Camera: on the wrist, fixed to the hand. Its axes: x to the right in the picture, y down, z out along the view.
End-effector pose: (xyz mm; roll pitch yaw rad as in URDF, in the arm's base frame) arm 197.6 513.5 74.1 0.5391 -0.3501 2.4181
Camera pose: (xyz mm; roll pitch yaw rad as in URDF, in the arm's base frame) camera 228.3 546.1 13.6 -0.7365 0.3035 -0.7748
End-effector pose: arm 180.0 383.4 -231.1 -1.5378 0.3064 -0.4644
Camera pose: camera 166.7 359.2 -161.1 1.3616 -0.2411 2.6600
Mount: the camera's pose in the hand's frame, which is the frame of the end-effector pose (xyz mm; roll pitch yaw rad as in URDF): -22.1 -67.3 -25.4 -0.1804 -0.0145 3.0758
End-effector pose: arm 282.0 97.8 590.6 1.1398 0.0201 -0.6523
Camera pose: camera 260.2 108.1 519.3 -1.3199 -0.0859 2.4749
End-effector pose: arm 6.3 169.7 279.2 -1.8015 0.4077 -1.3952
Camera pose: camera -1.5 160.2 353.4 1.6203 -0.3403 1.7474
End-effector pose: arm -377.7 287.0 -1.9 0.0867 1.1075 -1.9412
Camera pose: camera -424.5 345.6 4.0 -0.1337 -1.1233 1.0514
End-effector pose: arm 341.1 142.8 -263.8 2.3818 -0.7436 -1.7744
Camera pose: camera 405.5 126.8 -299.3 -2.5123 0.7073 1.4431
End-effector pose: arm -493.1 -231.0 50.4 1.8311 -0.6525 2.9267
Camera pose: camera -519.6 -268.1 -9.5 -1.9902 0.5923 -0.1776
